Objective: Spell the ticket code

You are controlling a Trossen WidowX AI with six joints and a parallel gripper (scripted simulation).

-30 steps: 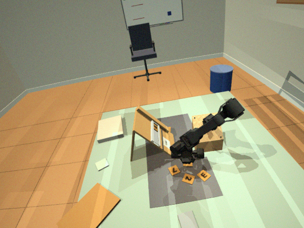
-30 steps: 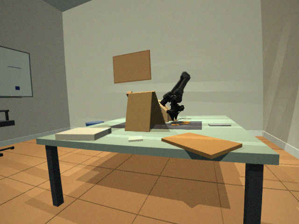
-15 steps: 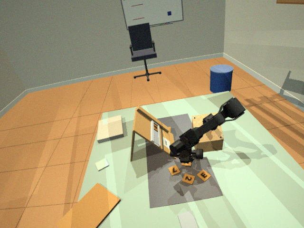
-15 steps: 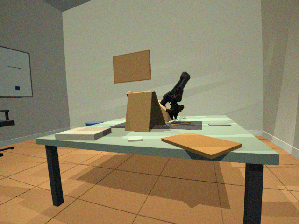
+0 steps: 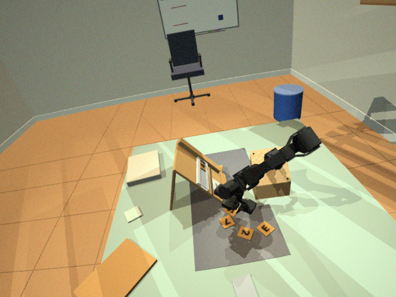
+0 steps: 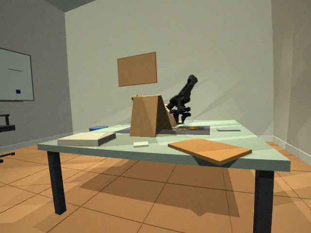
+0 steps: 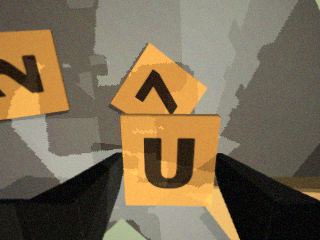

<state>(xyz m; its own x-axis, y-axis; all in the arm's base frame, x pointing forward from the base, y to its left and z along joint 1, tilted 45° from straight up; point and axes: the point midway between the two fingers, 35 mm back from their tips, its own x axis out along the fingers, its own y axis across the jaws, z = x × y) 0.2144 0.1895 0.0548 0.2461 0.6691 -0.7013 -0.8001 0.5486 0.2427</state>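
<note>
Right now the white ticket is 15 cm to the right of my gripper tip, 6 cm ahead of it and 2 cm above it. Also, from my gripper tip: orange panel 50 cm ahead, 26 cm to the left, 4 cm below; grey mat 15 cm to the right, 5 cm below, 2 cm behind; grey slab 36 cm to the left, 5 cm below, 2 cm behind.
</note>
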